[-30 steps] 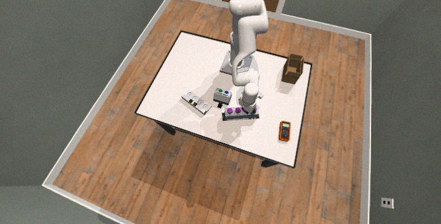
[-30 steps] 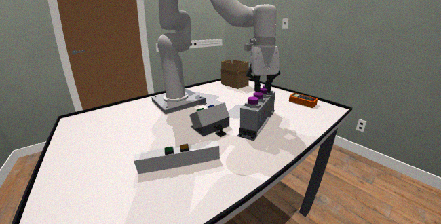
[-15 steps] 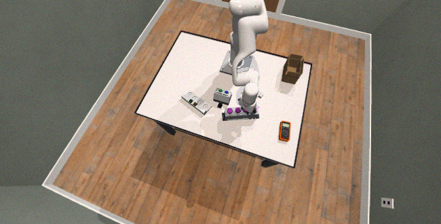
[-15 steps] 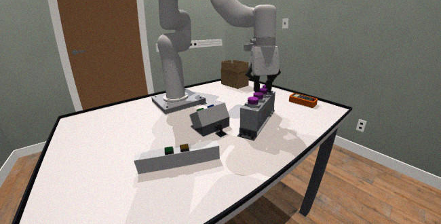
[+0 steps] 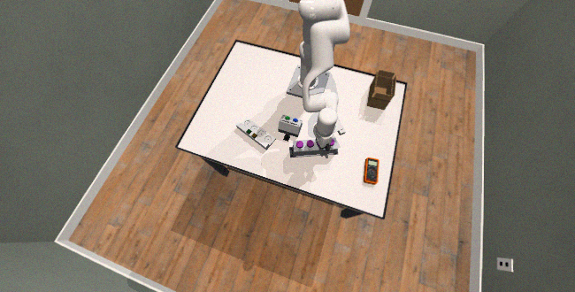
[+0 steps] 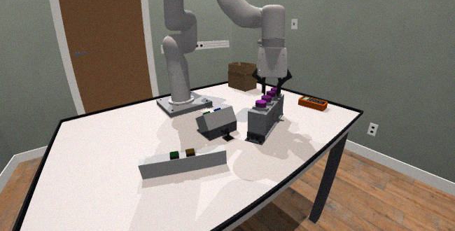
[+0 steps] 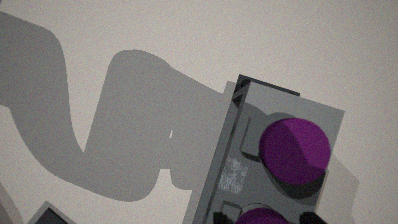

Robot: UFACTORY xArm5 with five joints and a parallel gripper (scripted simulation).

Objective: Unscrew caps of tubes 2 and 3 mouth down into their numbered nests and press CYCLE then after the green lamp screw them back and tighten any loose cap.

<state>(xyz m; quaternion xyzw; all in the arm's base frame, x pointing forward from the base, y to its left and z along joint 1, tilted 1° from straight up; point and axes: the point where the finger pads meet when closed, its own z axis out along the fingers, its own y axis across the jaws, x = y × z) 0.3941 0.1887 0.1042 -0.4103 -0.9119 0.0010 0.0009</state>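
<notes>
My hand is 1 cm above the purple cap. From my hand the other things lie so: key housing: 8 cm behind, 19 cm to the right, 8 cm below; blue key: 10 cm behind, 17 cm to the right, 6 cm below; grey decapping station: 1 cm ahead, 2 cm to the right, 13 cm below.
</notes>
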